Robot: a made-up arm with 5 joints.
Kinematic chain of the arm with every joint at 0, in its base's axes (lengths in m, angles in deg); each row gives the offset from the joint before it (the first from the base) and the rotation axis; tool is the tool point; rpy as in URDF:
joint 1: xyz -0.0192 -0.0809 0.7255 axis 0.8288 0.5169 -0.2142
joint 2: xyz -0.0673 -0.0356 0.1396 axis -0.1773 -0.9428 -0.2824
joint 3: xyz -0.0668 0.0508 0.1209 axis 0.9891 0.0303 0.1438
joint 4: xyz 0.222 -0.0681 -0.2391 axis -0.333 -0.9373 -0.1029
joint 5: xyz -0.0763 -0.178 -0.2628 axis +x
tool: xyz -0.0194 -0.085 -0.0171 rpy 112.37 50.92 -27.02
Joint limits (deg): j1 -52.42..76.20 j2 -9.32..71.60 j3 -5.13..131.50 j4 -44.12..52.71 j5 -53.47..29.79
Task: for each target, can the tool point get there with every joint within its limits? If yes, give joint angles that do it. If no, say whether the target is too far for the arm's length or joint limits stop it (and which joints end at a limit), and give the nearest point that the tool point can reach.
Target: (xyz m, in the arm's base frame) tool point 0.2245 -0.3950 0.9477
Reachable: yes | joints -19.28 58.11 11.27 37.45 -37.79
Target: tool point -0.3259 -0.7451 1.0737
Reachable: no: joint limits stop it (at a limit: joint 2, joint 3, joint 4) | nearest point 0.0457 -0.5679 1.0087 | short by 0.417 m
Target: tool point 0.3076 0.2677 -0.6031
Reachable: no: too far | nearest point 0.0571 0.1748 0.2492 | short by 0.893 m
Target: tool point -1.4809 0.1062 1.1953
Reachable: no: too far | nearest point -0.4121 0.4819 0.8947 | short by 1.172 m
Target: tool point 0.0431 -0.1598 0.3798
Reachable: yes | joints 51.89 54.94 15.66 -21.51 -0.70
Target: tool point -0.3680 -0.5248 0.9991
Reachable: no: joint limits stop it (at a limit: joint 1, joint 2, joint 3, joint 4) | nearest point -0.1205 -0.4435 0.7915 | short by 0.333 m
